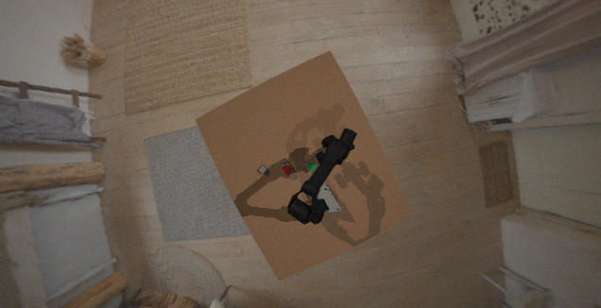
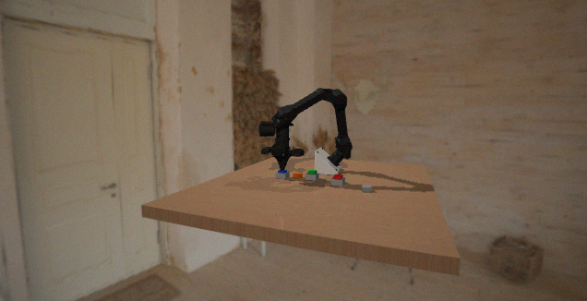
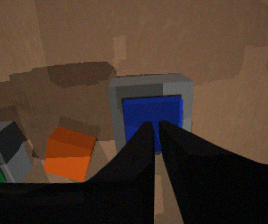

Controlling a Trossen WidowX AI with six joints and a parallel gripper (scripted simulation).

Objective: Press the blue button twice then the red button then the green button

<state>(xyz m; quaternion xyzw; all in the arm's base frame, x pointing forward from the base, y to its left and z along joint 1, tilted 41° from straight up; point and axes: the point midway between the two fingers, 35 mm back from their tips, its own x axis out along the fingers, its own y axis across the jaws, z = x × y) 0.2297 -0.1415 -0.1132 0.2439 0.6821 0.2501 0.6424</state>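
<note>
Now: the blue button 1 cm below my gripper tip. Round my gripper tip: green button (2 cm behind, 13 cm to the left); red button (2 cm ahead, 26 cm to the left); orange block (3 cm behind, 6 cm to the left, 2 cm below).
</note>
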